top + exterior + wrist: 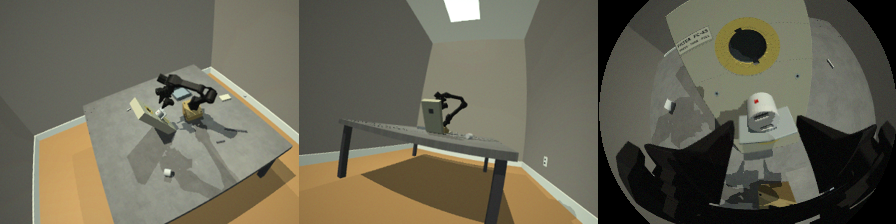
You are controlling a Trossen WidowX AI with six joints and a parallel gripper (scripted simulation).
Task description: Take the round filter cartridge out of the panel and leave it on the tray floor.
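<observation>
Right now my gripper tip is 60 mm above the white round filter cartridge and 20 mm short of it. The rest, counted from my gripper tip: blue-grey tray (320 mm behind, 280 mm to the right, 220 mm below); then flat cream piece (630 mm behind, 220 mm below); then cream service panel (80 mm below, 60 mm ahead).
</observation>
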